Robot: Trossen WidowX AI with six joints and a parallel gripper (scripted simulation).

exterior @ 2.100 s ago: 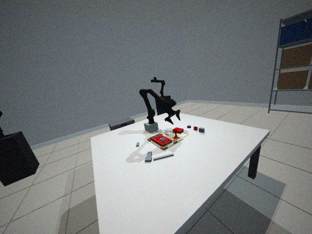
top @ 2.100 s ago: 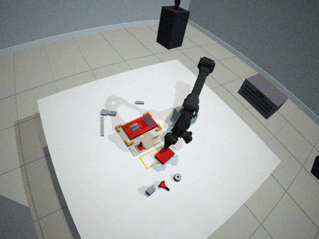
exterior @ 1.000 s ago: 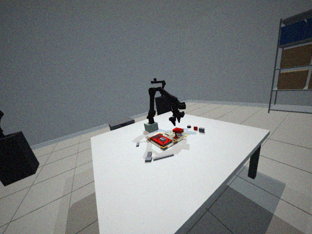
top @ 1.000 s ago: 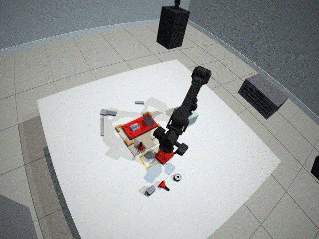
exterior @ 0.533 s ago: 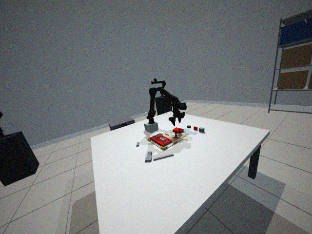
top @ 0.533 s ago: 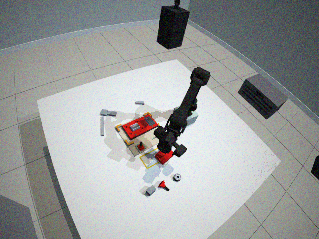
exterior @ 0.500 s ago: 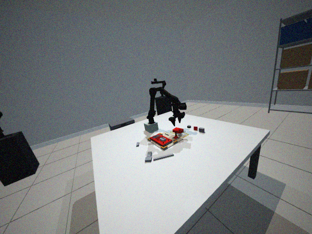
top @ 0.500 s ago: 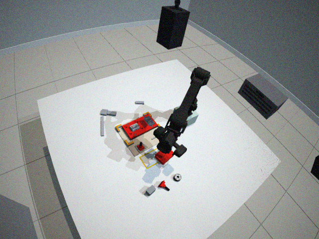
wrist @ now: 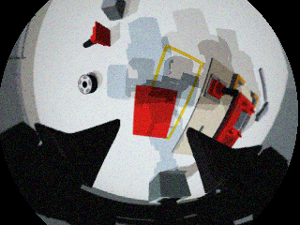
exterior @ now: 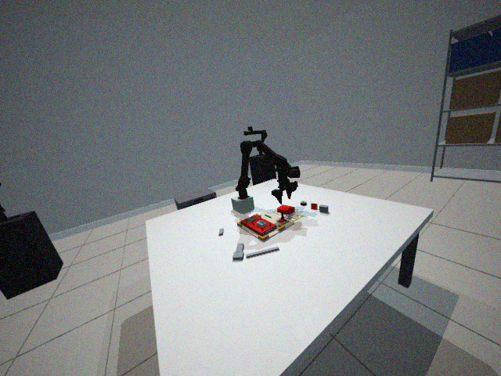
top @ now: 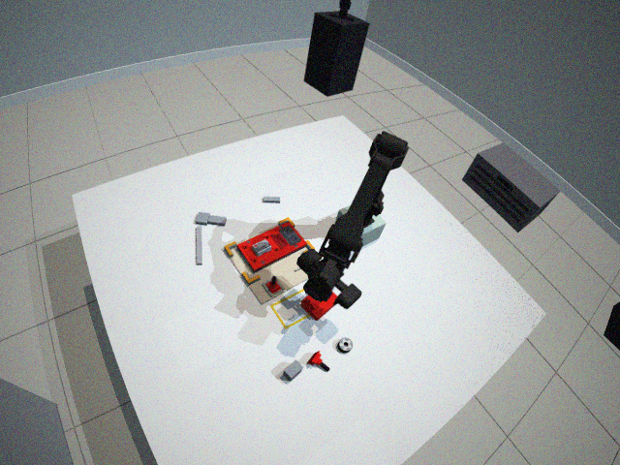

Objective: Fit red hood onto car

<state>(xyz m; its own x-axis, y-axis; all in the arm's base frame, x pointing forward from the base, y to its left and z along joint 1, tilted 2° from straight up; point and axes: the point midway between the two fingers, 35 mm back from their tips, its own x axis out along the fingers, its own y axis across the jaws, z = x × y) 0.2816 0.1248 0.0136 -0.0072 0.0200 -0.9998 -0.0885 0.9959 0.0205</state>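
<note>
The red hood lies 5 cm below my gripper tip. Round my gripper tip: grey engine block (24 cm to the right, 4 cm below, 3 cm ahead).
</note>
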